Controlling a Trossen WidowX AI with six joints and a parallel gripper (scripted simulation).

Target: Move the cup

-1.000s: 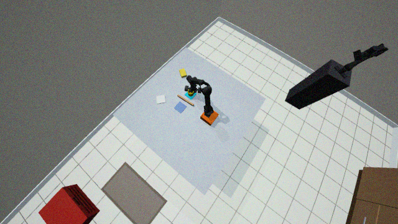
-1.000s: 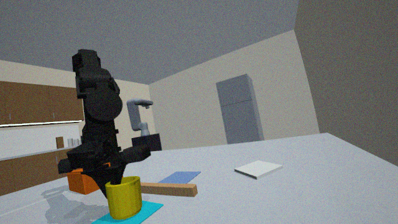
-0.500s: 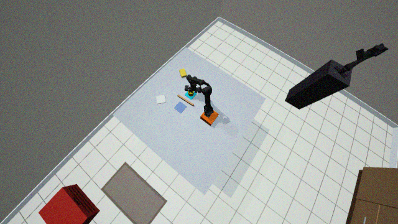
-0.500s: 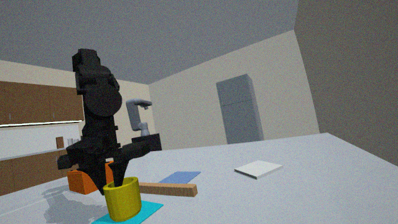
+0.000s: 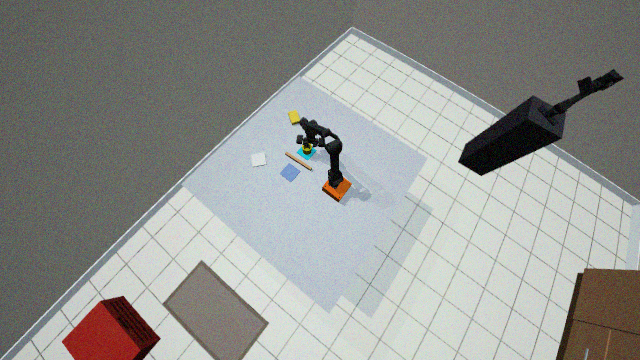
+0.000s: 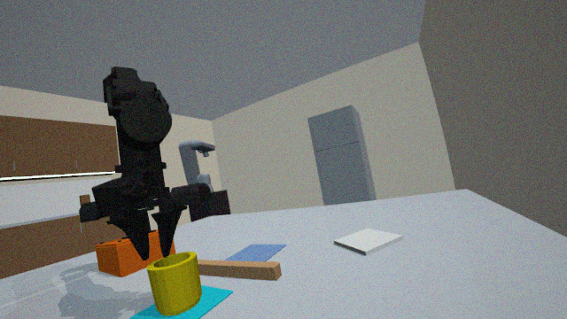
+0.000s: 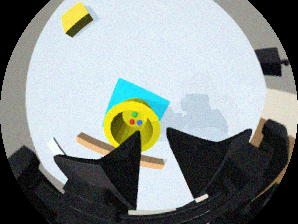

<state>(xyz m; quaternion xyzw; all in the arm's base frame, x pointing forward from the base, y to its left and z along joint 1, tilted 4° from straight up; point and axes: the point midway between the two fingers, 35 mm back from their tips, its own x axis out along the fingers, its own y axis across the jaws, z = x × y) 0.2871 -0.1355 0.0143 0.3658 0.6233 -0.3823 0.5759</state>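
Now: the yellow cup 4 cm below my gripper tip, 2 cm ahead of it and 1 cm to the left of it. Also, from my gripper tip: small yellow block: 28 cm ahead, 17 cm to the right, 6 cm below; wooden bar: 12 cm to the left, 8 cm below, 3 cm ahead; cyan pad: 9 cm below, 3 cm ahead, 1 cm to the left.
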